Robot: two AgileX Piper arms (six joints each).
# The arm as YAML. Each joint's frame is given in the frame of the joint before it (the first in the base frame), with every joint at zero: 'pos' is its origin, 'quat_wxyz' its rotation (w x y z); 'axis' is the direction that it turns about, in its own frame. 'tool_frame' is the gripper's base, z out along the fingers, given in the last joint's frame.
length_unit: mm
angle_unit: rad
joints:
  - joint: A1
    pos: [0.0, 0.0, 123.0]
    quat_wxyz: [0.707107, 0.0, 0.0, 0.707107]
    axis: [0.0, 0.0, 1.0]
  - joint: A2
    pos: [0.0, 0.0, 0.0]
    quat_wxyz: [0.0, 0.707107, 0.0, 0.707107]
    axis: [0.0, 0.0, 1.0]
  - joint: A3
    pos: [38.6, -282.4, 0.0]
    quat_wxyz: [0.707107, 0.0, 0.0, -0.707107]
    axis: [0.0, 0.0, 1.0]
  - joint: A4
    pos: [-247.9, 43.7, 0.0]
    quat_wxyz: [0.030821, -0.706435, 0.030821, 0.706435]
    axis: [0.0, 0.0, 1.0]
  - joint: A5
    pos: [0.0, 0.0, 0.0]
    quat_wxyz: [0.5, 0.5, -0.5, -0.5]
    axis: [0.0, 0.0, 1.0]
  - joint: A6
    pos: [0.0, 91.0, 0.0]
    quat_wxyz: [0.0, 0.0, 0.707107, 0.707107]
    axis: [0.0, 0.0, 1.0]
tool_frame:
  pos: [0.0, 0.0, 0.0]
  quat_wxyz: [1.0, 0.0, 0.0, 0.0]
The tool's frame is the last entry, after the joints.
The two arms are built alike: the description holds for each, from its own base.
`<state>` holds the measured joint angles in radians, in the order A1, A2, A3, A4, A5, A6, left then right.
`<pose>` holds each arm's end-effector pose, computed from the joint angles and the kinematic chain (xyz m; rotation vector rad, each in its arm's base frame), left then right.
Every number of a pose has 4 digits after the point. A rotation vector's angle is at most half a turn.
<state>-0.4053 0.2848 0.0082 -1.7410 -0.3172 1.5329 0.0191 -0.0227 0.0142 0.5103 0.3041 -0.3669</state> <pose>0.0785 -0.0032 0.1873 -0.0476 1.8213 -0.1538 0.0528 0.0143 0.1856 -0.0166 1.7461 0.2324</pose>
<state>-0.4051 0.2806 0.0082 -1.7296 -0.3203 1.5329 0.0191 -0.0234 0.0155 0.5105 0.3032 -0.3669</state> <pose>0.0784 -0.0028 0.1879 -0.0411 1.8139 -0.1446 0.0528 0.0143 0.1853 -0.0161 1.7459 0.2323</pose>
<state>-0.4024 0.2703 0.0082 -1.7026 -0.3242 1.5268 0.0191 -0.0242 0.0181 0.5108 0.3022 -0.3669</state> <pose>0.0779 -0.0019 0.1893 -0.0312 1.7955 -0.1289 0.0528 0.0143 0.1845 -0.0154 1.7468 0.2323</pose>
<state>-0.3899 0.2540 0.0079 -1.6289 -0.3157 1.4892 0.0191 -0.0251 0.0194 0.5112 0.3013 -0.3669</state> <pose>0.0773 -0.0013 0.1927 -0.0113 1.7561 -0.1102 0.0528 0.0142 0.1842 -0.0147 1.7463 0.2324</pose>
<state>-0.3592 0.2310 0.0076 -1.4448 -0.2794 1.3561 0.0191 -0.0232 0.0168 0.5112 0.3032 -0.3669</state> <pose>0.0762 -0.0020 0.1990 0.0238 1.6825 -0.0995 0.0528 0.0143 0.1848 -0.0155 1.7473 0.2330</pose>
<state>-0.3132 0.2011 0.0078 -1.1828 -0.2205 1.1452 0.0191 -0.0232 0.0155 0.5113 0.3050 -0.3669</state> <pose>0.0738 -0.0045 0.2053 0.0705 1.6065 -0.1012 0.0527 0.0144 0.1851 -0.0163 1.7476 0.2337</pose>
